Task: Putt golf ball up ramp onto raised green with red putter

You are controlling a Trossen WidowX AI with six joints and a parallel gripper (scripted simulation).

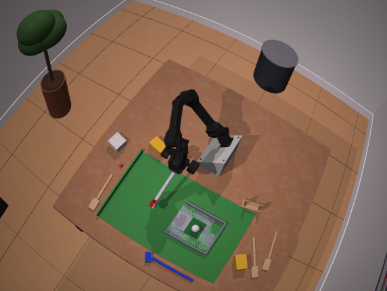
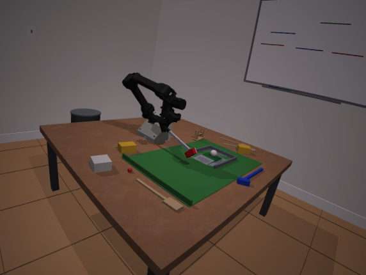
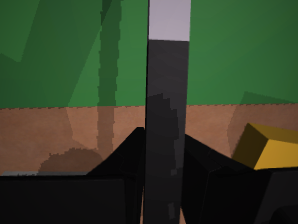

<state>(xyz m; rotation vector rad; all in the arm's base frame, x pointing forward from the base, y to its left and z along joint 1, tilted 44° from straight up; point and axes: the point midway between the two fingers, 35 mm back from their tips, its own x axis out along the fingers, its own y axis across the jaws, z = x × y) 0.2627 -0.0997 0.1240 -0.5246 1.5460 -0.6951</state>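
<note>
Now: gripper tip 12 cm short of the red putter and 1 cm to the left of it. The rest, counted from my gripper tip: green mat (22 cm ahead, 10 cm to the left, 12 cm below); white golf ball (23 cm ahead, 22 cm to the left, 9 cm below); small red cube (10 cm ahead, 30 cm to the right, 12 cm below).
</note>
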